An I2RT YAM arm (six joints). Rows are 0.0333 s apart.
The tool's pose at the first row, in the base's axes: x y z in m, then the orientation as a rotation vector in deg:
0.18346 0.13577 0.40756 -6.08 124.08 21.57
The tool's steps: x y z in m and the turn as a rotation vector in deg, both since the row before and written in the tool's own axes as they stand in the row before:
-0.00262 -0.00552 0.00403 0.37 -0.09 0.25
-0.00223 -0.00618 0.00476 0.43 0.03 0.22
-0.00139 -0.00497 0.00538 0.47 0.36 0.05
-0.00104 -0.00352 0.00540 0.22 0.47 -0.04
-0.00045 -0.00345 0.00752 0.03 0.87 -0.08
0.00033 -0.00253 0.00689 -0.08 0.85 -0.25
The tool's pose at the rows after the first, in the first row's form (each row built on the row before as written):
0.18932 0.13160 0.40623 -5.58 124.08 21.31
0.19563 0.12700 0.40404 -5.11 124.21 20.97
0.20166 0.12374 0.40110 -4.86 124.65 20.50
0.20718 0.12185 0.39817 -4.87 125.15 20.25
0.21396 0.12064 0.39356 -5.11 126.01 20.20
0.21954 0.12019 0.38881 -5.59 126.81 20.17

